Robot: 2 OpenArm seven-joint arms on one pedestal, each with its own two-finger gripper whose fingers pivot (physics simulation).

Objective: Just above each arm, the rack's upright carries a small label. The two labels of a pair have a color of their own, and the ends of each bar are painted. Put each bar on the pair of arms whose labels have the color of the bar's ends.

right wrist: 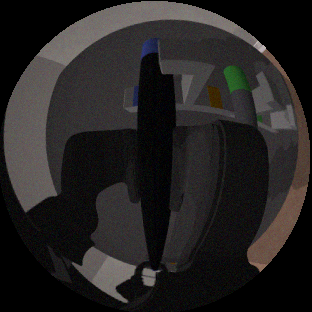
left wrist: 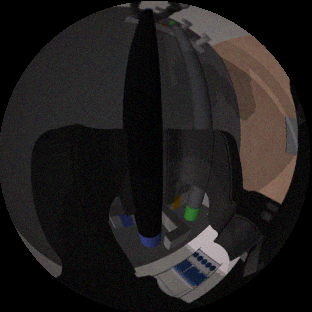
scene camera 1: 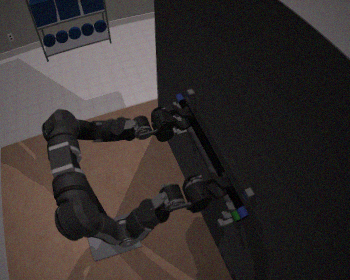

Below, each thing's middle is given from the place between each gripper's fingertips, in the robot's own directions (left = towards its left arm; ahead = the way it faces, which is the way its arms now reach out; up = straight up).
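The grey rack bracket [right wrist: 190, 58] is 34 cm to the right of my left hand, 1 cm ahead of it and 9 cm below it. I also see that the black bar [scene camera 1: 217, 165] lies 15 cm to the right of my left hand.
The black bar is 130 mm to the left of my right hand, whereas the bracket sits 90 mm below my right hand and 70 mm to the right of it.
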